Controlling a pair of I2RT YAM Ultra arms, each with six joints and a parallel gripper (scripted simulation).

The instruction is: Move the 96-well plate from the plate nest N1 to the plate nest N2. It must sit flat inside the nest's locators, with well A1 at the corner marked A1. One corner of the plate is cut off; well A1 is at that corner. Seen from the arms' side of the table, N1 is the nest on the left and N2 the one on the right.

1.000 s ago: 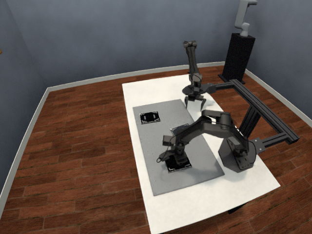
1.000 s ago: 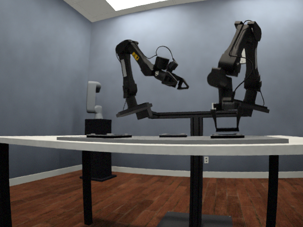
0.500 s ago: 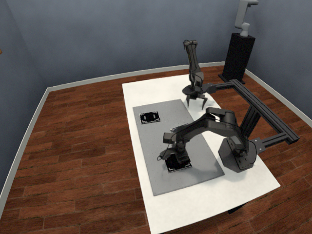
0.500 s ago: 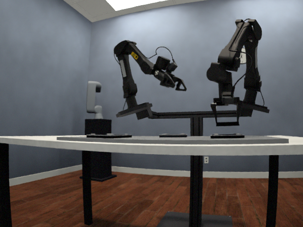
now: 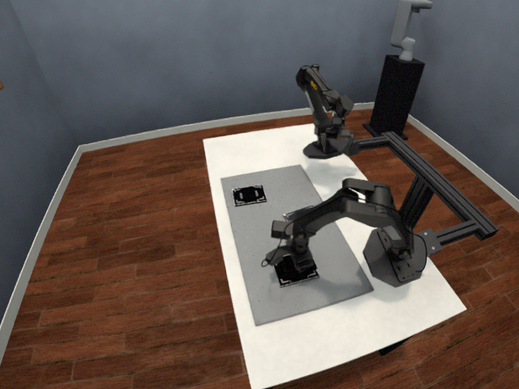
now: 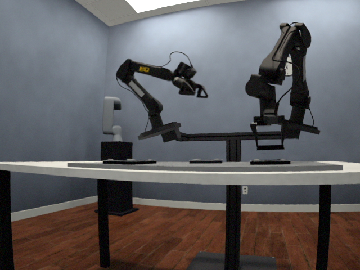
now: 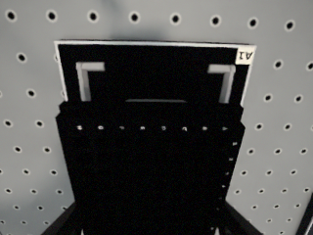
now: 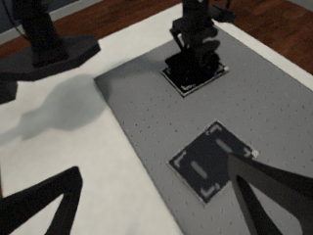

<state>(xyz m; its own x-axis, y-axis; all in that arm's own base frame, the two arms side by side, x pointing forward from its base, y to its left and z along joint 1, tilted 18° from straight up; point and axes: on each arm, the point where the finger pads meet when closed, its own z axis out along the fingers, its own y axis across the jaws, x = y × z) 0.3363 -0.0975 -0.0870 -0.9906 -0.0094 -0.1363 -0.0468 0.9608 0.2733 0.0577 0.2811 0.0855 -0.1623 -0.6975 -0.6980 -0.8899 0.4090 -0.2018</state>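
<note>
My left hand is 120 mm past the dark grey nest, 250 mm to the left of it and 60 mm above it. Also, from my left hand: black 96-well plate (10 mm below).
</note>
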